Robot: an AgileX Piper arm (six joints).
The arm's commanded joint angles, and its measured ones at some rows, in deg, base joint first. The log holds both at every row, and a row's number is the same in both.
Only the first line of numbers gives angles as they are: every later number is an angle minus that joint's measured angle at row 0.
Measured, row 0: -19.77, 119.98, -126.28, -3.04, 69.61, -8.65
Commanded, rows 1 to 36: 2.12, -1.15, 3.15, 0.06, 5.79, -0.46; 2.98, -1.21, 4.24, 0.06, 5.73, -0.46; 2.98, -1.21, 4.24, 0.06, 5.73, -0.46; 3.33, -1.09, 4.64, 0.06, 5.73, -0.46; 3.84, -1.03, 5.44, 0.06, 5.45, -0.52; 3.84, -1.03, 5.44, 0.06, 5.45, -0.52; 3.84, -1.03, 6.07, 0.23, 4.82, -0.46; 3.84, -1.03, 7.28, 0.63, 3.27, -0.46; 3.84, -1.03, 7.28, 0.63, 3.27, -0.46; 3.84, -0.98, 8.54, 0.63, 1.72, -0.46; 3.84, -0.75, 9.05, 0.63, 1.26, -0.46; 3.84, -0.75, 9.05, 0.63, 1.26, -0.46; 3.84, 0.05, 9.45, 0.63, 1.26, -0.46; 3.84, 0.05, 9.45, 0.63, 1.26, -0.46; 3.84, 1.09, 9.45, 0.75, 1.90, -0.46; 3.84, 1.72, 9.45, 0.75, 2.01, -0.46; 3.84, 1.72, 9.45, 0.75, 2.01, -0.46; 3.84, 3.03, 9.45, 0.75, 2.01, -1.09; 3.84, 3.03, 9.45, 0.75, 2.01, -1.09; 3.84, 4.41, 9.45, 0.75, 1.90, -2.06; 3.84, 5.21, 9.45, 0.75, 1.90, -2.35; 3.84, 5.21, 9.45, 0.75, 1.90, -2.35; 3.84, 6.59, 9.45, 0.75, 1.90, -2.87; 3.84, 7.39, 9.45, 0.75, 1.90, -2.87; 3.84, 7.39, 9.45, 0.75, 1.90, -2.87; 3.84, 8.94, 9.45, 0.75, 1.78, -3.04; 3.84, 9.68, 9.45, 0.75, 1.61, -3.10; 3.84, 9.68, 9.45, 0.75, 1.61, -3.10; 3.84, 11.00, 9.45, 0.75, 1.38, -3.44; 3.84, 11.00, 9.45, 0.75, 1.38, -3.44; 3.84, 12.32, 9.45, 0.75, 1.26, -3.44; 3.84, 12.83, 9.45, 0.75, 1.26, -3.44; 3.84, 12.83, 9.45, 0.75, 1.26, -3.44; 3.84, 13.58, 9.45, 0.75, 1.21, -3.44; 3.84, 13.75, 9.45, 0.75, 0.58, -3.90; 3.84, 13.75, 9.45, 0.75, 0.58, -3.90
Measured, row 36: 3.73, 13.35, 9.11, 0.52, 0.12, -2.87
